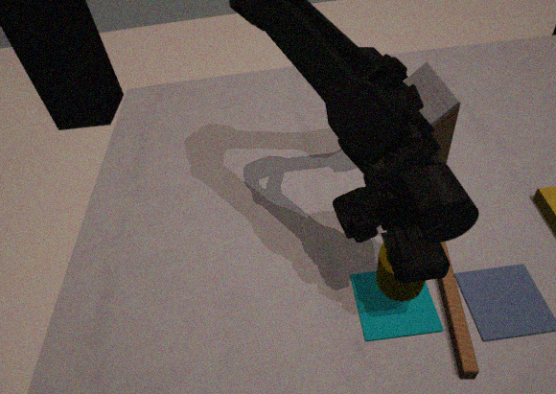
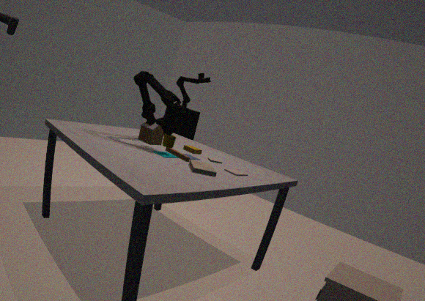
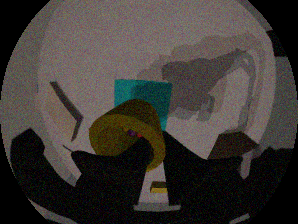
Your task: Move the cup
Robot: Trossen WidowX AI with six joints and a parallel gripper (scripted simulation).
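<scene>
Now: gripper tip 9 cm above the teal pad and 3 cm short of it. Round my gripper tip: wooden bar (8 cm to the left, 8 cm below, 4 cm ahead); yellow cup (2 cm ahead).
</scene>
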